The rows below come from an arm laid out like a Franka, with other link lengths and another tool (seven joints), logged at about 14 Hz.
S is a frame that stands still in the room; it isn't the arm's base.
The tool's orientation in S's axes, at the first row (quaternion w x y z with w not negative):
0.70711, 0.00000, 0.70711, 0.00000
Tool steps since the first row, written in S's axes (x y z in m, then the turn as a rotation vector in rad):
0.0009, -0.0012, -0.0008, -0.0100, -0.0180, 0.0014
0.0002, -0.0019, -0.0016, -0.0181, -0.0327, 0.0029
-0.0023, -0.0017, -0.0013, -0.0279, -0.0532, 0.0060
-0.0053, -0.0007, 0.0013, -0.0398, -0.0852, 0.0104
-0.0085, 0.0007, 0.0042, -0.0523, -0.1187, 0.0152
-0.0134, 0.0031, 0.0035, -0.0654, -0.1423, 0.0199
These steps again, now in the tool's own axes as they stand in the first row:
0.0008, -0.0012, 0.0009, -0.0014, -0.0180, -0.0100
0.0016, -0.0019, 0.0002, -0.0029, -0.0327, -0.0181
0.0013, -0.0017, -0.0023, -0.0060, -0.0532, -0.0279
-0.0013, -0.0007, -0.0053, -0.0104, -0.0852, -0.0398
-0.0042, 0.0007, -0.0085, -0.0152, -0.1187, -0.0523
-0.0035, 0.0031, -0.0134, -0.0199, -0.1423, -0.0654

